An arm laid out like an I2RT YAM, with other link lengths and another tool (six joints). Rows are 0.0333 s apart.
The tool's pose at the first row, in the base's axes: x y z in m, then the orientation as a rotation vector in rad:
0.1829 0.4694 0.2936 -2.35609 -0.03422 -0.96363
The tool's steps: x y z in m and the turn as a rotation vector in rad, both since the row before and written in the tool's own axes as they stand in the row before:
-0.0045 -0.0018 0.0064 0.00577 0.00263 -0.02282
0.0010 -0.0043 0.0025 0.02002 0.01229 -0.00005
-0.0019 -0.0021 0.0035 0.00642 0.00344 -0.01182
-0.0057 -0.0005 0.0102 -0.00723 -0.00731 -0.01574
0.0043 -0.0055 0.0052 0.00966 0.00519 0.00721
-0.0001 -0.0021 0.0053 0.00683 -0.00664 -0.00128
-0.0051 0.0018 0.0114 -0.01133 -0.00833 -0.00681
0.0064 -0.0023 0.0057 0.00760 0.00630 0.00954
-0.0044 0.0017 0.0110 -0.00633 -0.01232 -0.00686
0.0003 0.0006 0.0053 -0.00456 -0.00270 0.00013
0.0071 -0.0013 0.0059 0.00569 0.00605 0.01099
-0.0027 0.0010 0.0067 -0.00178 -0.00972 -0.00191
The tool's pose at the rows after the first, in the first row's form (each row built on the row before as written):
0.1832 0.4751 0.2880 -2.35387 -0.06290 -0.97625
0.1844 0.4798 0.2894 -2.32947 -0.06764 -0.98562
0.1847 0.4838 0.2873 -2.32399 -0.08317 -0.99378
0.1870 0.4908 0.2782 -2.33702 -0.10110 -0.99493
0.1918 0.4975 0.2810 -2.32436 -0.09517 -0.99483
0.1945 0.5022 0.2791 -2.32181 -0.10257 -0.98600
0.1985 0.5079 0.2686 -2.33750 -0.10858 -0.98275
0.2060 0.5120 0.2709 -2.32580 -0.09842 -0.98334
0.2102 0.5175 0.2611 -2.33898 -0.10845 -0.97412
0.2139 0.5199 0.2581 -2.34449 -0.10726 -0.97214
0.2224 0.5232 0.2602 -2.33444 -0.09454 -0.97233
0.2249 0.5265 0.2542 -2.34128 -0.09985 -0.96245

